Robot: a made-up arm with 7 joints. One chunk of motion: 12 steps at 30 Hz.
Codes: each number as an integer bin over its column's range. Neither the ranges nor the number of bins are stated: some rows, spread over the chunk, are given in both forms.
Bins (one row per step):
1: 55 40 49 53 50 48
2: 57 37 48 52 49 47
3: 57 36 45 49 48 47
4: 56 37 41 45 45 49
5: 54 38 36 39 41 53
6: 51 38 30 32 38 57
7: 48 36 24 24 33 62
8: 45 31 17 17 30 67
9: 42 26 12 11 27 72
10: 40 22 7 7 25 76
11: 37 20 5 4 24 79
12: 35 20 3 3 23 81
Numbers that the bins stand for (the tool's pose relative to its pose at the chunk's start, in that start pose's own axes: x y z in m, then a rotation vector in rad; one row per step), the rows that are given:
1: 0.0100 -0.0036 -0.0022 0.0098 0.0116 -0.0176
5: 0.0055 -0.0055 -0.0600 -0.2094 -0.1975 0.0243
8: -0.0355 -0.0118 -0.1444 -0.5538 -0.4530 0.1417
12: -0.0809 -0.0218 -0.2067 -0.7730 -0.6157 0.2591
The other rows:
2: 0.0191 -0.0064 -0.0067 -0.0059 -0.0116 -0.0260
3: 0.0191 -0.0073 -0.0200 -0.0528 -0.0348 -0.0260
4: 0.0145 -0.0064 -0.0378 -0.1155 -0.1045 -0.0092
6: -0.0082 -0.0055 -0.0867 -0.3190 -0.2672 0.0579
7: -0.0218 -0.0073 -0.1133 -0.4442 -0.3833 0.0998
9: -0.0491 -0.0164 -0.1667 -0.6478 -0.5227 0.1836
10: -0.0582 -0.0200 -0.1889 -0.7104 -0.5692 0.2172
11: -0.0718 -0.0218 -0.1978 -0.7574 -0.5924 0.2423

